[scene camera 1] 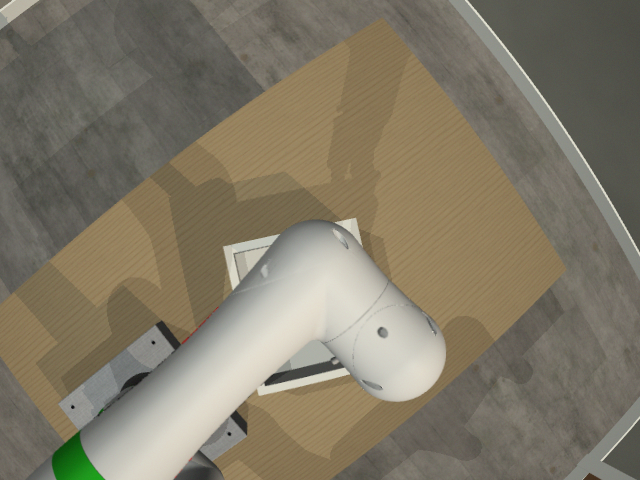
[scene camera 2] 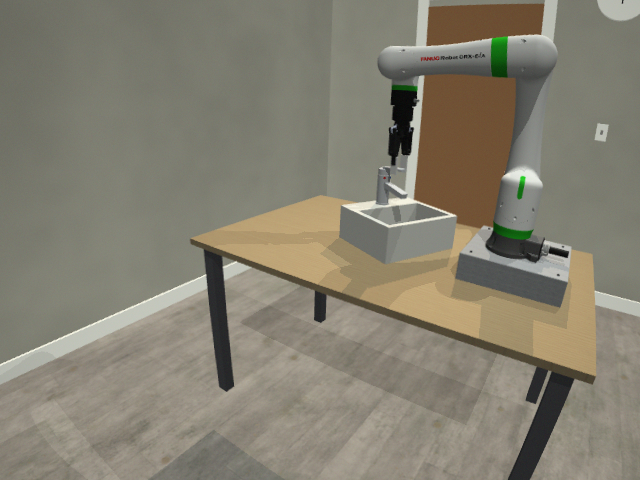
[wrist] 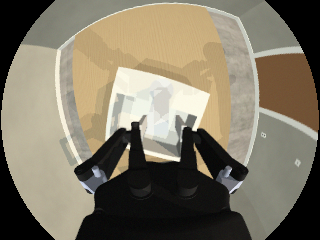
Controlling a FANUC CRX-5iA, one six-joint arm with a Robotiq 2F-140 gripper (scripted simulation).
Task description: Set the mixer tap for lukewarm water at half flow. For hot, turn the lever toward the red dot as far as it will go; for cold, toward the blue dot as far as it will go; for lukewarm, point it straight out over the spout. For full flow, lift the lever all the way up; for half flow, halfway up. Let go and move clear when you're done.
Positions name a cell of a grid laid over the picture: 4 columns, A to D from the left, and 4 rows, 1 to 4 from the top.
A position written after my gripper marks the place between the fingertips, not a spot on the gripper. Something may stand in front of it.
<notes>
I see my gripper (scene camera 2: C2), a white square basin (scene camera 2: C3) and a mixer tap (wrist: B3).
My gripper shows as well in the wrist view (wrist: C3). The white square basin also shows in scene camera 1 (scene camera 1: B4) and in the wrist view (wrist: C2).
</notes>
